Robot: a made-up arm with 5 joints. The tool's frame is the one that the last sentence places.
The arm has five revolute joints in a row. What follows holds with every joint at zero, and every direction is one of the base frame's.
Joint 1 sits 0.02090 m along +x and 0.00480 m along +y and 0.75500 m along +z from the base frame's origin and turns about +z.
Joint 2 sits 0.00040 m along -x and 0.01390 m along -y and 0.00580 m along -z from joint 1 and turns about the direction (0, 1, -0.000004).
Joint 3 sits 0.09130 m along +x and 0.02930 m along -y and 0.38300 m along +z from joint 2 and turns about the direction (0, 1, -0.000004).
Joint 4 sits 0.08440 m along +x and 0.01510 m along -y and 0.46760 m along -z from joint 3 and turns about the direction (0, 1, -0.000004).
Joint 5 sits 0.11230 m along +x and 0.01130 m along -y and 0.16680 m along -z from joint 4 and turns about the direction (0, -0.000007, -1).
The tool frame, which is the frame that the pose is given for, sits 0.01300 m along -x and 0.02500 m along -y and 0.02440 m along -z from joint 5; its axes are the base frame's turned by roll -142.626, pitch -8.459 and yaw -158.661 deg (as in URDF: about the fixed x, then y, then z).
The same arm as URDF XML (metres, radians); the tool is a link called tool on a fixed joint. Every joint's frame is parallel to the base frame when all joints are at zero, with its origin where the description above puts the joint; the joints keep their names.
<robot name="arm">
<joint name="tool_fixed" type="fixed"><parent link="link5"/><child link="tool"/><origin xyz="-0.013 -0.025 -0.0244" rpy="-2.4893 -0.1476 -2.7692"/></joint>
<joint name="joint 5" type="continuous"><parent link="link4"/><child link="link5"/><origin xyz="0.1123 -0.0113 -0.1668"/><axis xyz="0 0 -1"/></joint>
<joint name="joint 4" type="continuous"><parent link="link3"/><child link="link4"/><origin xyz="0.0844 -0.0151 -0.4676"/><axis xyz="0 1 0"/></joint>
<joint name="joint 3" type="continuous"><parent link="link2"/><child link="link3"/><origin xyz="0.0913 -0.0293 0.383"/><axis xyz="0 1 0"/></joint>
<joint name="joint 2" type="continuous"><parent link="link1"/><child link="link2"/><origin xyz="-0.0004 -0.0139 -0.0058"/><axis xyz="0 1 0"/></joint>
<joint name="joint 1" type="continuous"><parent link="base"/><child link="link1"/><origin xyz="0.0209 0.0048 0.755"/><axis xyz="0 0 1"/></joint>
<link name="base"/>
<link name="link1"/>
<link name="link2"/>
<link name="link3"/>
<link name="link4"/>
<link name="link5"/>
<link name="tool"/>
</robot>

